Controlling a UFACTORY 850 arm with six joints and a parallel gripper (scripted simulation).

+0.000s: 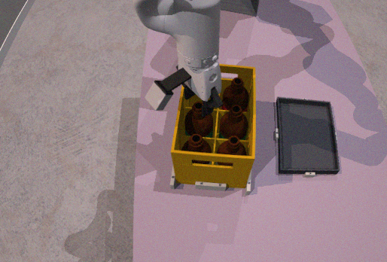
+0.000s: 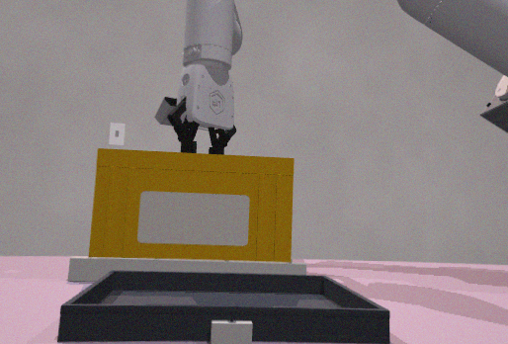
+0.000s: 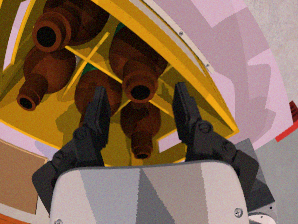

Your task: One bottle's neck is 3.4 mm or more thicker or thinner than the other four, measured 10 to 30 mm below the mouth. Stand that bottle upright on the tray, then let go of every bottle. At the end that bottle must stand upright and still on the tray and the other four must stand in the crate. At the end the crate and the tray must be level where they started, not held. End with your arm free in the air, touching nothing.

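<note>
Right now the yellow crate is 100 mm below my hand, 40 mm to the left of it and 10 mm ahead of it. Also, from my hand: tray (330 mm to the left, 170 mm below, 20 mm ahead); bottle (110 mm to the left, 100 mm below, 70 mm behind).
</note>
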